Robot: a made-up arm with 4 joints. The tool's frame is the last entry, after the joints. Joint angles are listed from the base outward. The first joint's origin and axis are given. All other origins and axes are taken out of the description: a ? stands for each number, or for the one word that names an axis. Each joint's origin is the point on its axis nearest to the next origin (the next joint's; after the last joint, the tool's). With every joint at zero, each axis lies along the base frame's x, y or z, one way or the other. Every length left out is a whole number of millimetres.
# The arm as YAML. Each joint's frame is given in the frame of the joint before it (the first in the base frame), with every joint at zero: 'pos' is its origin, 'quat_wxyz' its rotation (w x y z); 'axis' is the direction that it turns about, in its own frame. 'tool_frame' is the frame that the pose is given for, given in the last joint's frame.
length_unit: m
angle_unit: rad
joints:
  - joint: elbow
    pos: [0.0, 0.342, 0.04]
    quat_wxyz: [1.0, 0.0, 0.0, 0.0]
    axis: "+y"
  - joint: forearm
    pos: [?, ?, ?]
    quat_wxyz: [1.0, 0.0, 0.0, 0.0]
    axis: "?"
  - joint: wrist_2
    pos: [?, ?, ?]
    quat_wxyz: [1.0, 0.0, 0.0, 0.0]
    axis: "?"
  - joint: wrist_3
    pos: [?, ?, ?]
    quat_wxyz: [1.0, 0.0, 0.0, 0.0]
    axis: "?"
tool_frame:
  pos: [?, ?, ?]
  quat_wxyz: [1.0, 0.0, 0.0, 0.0]
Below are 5 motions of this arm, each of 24 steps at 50 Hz.
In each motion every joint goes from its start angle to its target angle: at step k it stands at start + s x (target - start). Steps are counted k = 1, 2, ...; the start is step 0. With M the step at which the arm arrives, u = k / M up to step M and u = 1 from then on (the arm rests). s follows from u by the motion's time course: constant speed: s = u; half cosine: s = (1 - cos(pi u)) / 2; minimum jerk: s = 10 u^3 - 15 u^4 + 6 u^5.
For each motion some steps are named. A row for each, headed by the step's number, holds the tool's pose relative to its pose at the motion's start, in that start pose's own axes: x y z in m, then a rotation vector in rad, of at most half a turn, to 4 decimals.
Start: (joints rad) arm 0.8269 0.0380 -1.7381 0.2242
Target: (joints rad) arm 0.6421 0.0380 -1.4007 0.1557
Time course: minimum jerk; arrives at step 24
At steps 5, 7, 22, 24:
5: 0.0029 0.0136 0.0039 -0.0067 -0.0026 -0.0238
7: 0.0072 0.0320 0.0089 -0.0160 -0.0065 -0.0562
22: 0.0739 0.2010 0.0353 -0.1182 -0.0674 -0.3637
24: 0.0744 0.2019 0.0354 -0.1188 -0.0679 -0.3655

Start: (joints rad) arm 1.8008 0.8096 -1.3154 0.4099
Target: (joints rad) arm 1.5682 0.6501 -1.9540 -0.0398
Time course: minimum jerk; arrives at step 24
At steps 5, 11, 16, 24:
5: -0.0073 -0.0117 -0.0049 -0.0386 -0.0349 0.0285
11: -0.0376 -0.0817 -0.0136 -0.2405 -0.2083 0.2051
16: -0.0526 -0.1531 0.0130 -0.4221 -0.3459 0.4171
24: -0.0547 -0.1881 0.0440 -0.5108 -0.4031 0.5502

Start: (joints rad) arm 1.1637 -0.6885 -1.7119 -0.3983
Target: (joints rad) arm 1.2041 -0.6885 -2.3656 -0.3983
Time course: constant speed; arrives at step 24
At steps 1, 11, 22, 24:
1: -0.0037 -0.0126 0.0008 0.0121 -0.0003 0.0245
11: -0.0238 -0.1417 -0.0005 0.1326 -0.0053 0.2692
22: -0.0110 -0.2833 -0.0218 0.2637 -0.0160 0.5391
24: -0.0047 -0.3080 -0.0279 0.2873 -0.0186 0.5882

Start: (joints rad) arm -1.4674 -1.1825 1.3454 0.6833
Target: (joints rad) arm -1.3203 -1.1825 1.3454 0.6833
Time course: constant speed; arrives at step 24
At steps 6, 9, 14, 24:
6: 0.0134 0.0082 -0.0134 -0.0278 0.0082 -0.0226
9: 0.0201 0.0121 -0.0203 -0.0417 0.0123 -0.0339
14: 0.0313 0.0182 -0.0318 -0.0649 0.0192 -0.0528
24: 0.0538 0.0288 -0.0556 -0.1112 0.0329 -0.0905

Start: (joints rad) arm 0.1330 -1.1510 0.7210 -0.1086
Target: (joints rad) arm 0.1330 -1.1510 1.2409 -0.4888
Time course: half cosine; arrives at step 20
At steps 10, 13, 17, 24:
10: 0.0534 0.1117 -0.0297 -0.0527 -0.1890 -0.2550
13: 0.0880 0.1559 -0.0439 -0.0926 -0.2731 -0.3677
17: 0.1266 0.1934 -0.0578 -0.1405 -0.3522 -0.4738
24: 0.1369 0.2018 -0.0613 -0.1539 -0.3716 -0.4998

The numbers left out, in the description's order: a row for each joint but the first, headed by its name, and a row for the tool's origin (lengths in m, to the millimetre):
forearm: xyz 0.056 0.0 0.119, axis +y
wrist_2: xyz 0.337 0.0 0.166, axis -z
wrist_3: xyz -0.331 0.14 0.0, axis +y
tool: xyz -0.128 0.0 -0.001

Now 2 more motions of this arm.
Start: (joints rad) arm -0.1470 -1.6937 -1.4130 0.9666
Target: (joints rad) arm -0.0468 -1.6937 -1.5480 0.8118
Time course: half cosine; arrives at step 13
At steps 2, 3, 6, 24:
2: 0.0007 -0.0043 -0.0027 -0.0031 -0.0080 0.0091
3: 0.0016 -0.0094 -0.0059 -0.0067 -0.0176 0.0200
6: 0.0067 -0.0329 -0.0207 -0.0216 -0.0624 0.0705
24: 0.0201 -0.0749 -0.0474 -0.0419 -0.1454 0.1627

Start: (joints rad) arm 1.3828 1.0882 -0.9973 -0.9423
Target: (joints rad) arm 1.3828 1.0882 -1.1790 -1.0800
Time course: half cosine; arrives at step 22
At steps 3, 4, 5, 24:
3: -0.0007 -0.0033 0.0001 0.0067 -0.0062 0.0048
4: -0.0011 -0.0058 0.0002 0.0117 -0.0109 0.0084
5: -0.0017 -0.0090 0.0003 0.0181 -0.0168 0.0129
24: -0.0097 -0.0729 -0.0023 0.1541 -0.1373 0.0965

